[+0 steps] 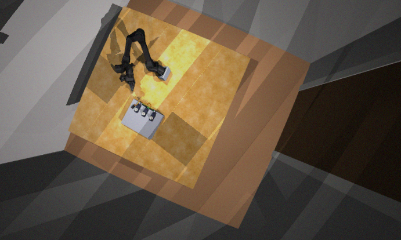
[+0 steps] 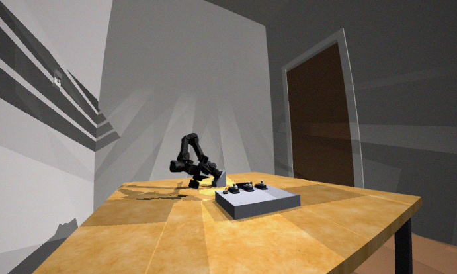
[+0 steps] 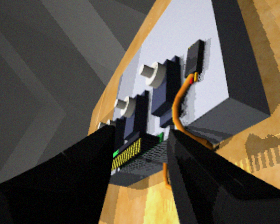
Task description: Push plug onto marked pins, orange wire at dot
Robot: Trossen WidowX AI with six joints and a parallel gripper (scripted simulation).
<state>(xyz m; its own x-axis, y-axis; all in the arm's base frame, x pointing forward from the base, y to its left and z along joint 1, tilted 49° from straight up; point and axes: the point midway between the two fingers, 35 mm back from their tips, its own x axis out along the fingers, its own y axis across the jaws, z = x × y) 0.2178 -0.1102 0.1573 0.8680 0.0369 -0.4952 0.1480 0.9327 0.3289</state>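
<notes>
The green band lies 160 mm to the left of my gripper tip, 90 mm ahead of it and 40 mm below it. Also, from my gripper tip: servo (140 mm to the left, 140 mm ahead, 70 mm below); then grey printed holder (240 mm ahead, 120 mm to the left, 90 mm below).
</notes>
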